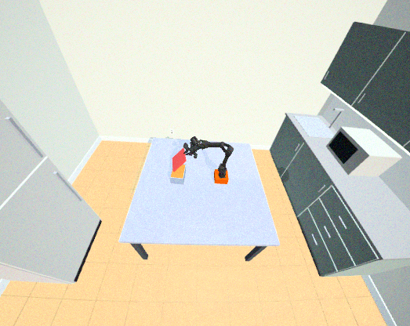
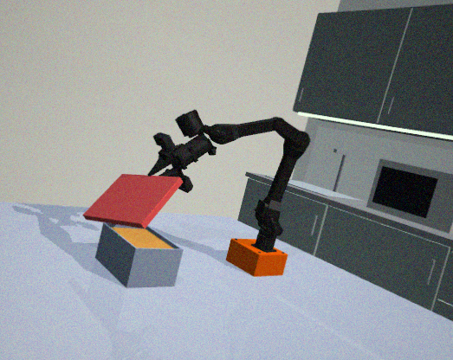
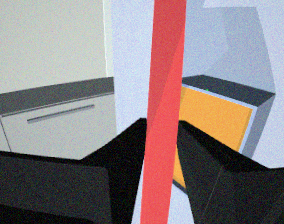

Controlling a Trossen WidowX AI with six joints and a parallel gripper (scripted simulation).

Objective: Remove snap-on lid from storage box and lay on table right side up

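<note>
The red lid lies 6 cm ahead of my gripper tip, 5 cm below it and 1 cm to the left of it. Round my gripper tip: grey storage box 18 cm below, 10 cm to the left, 7 cm ahead.
</note>
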